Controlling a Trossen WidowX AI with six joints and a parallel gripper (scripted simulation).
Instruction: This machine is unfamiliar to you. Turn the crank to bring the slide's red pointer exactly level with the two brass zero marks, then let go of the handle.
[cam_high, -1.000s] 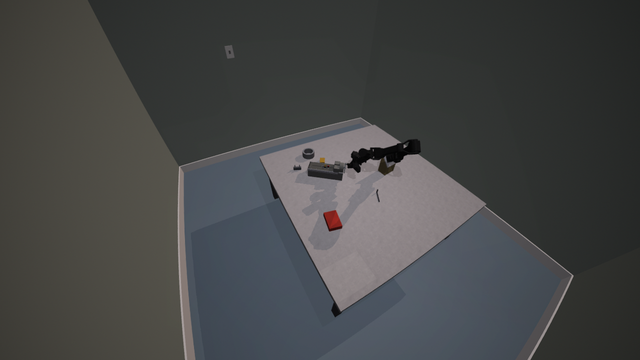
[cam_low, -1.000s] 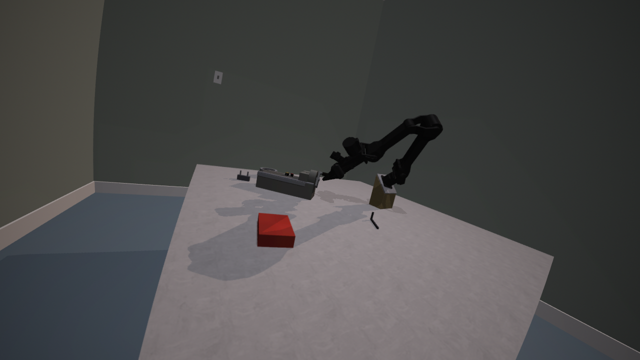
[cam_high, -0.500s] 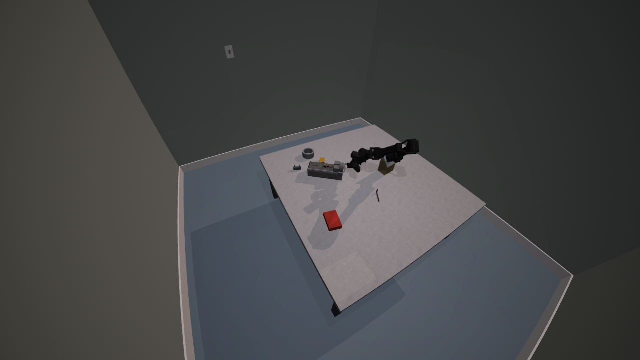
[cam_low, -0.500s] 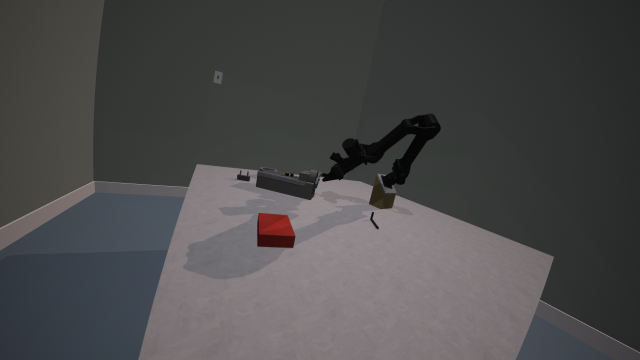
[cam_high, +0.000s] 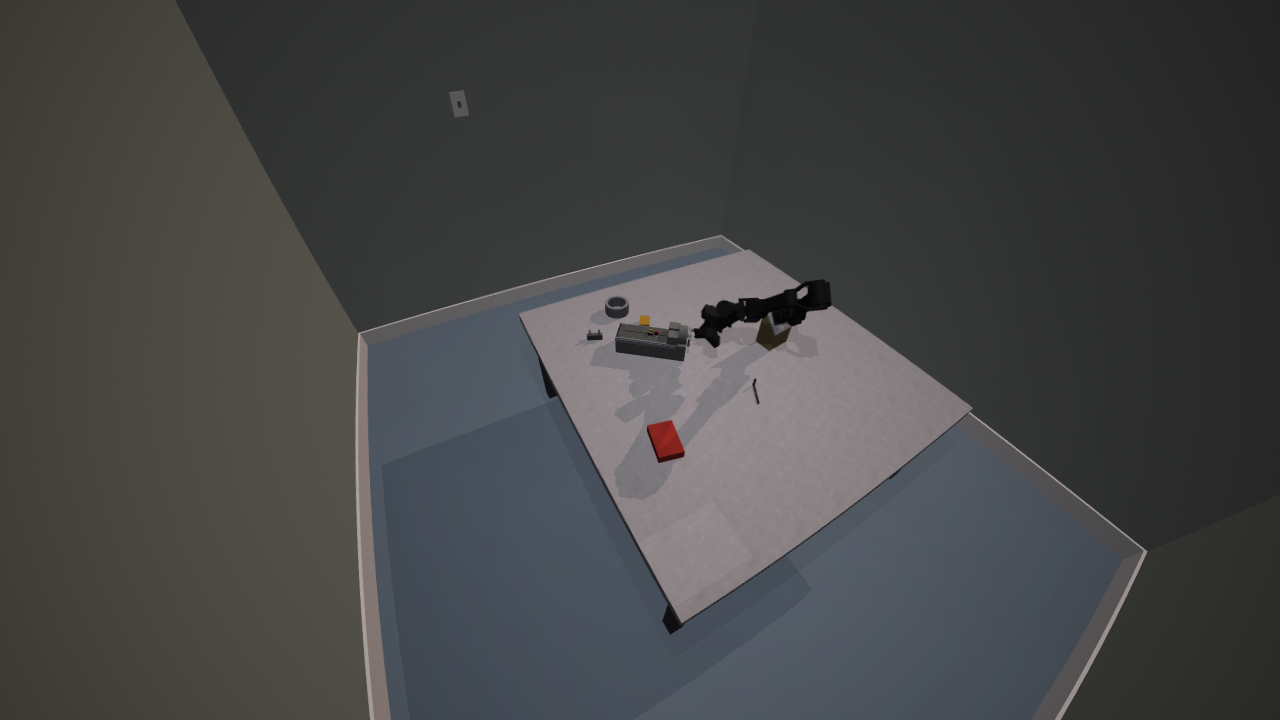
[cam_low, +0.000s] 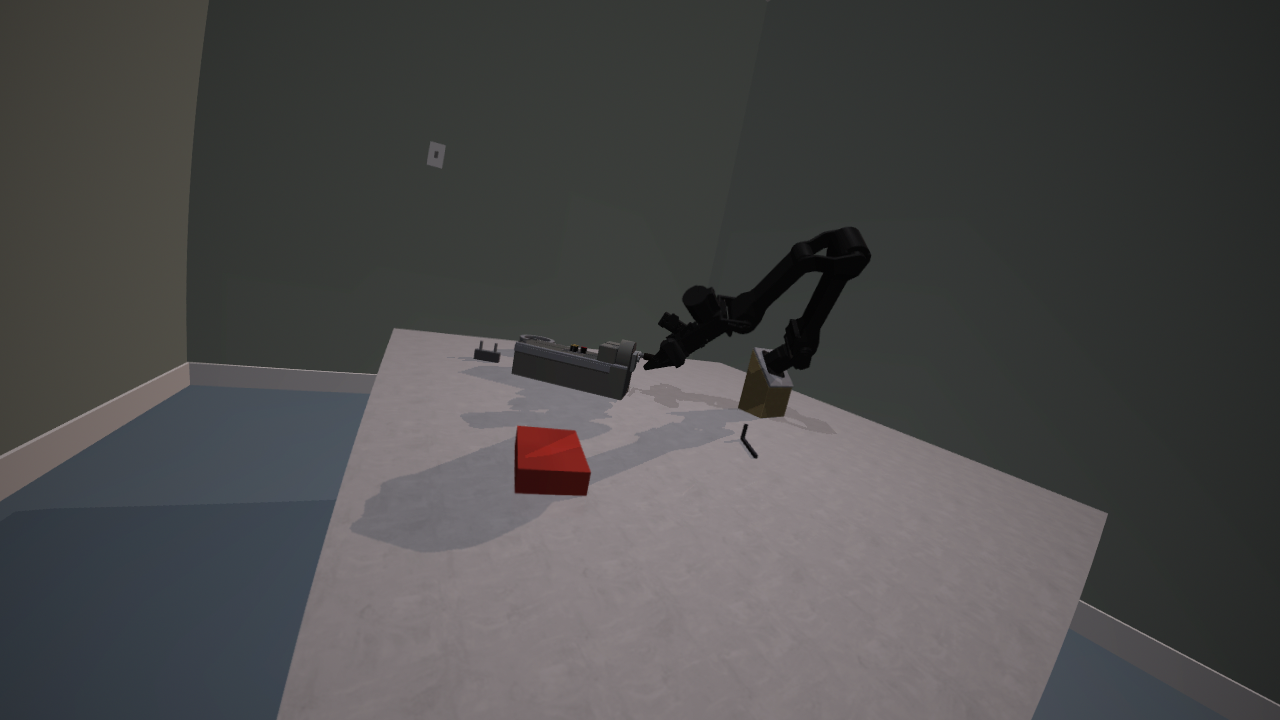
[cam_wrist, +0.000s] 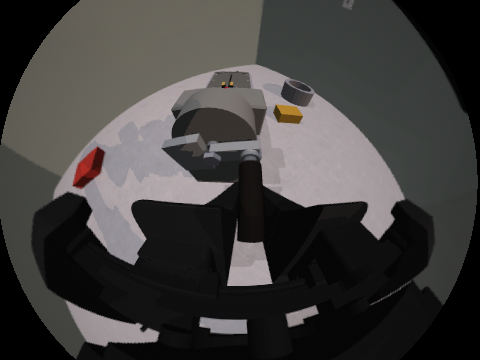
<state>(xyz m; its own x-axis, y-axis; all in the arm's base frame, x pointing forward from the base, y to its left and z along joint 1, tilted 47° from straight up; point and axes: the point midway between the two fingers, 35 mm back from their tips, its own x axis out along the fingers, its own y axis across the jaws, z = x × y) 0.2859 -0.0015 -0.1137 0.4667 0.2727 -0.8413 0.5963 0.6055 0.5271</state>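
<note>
Right now my gripper tip is 130 mm short of the red pointer, 60 mm to the left of it and 10 mm below it. The rest, counted from my gripper tip: black crank handle 30 mm above, 10 mm to the left, 10 mm behind; then yellow block 220 mm to the right, 100 mm ahead, 60 mm below; then black bent key 280 mm to the left, 80 mm behind, 60 mm below.
</note>
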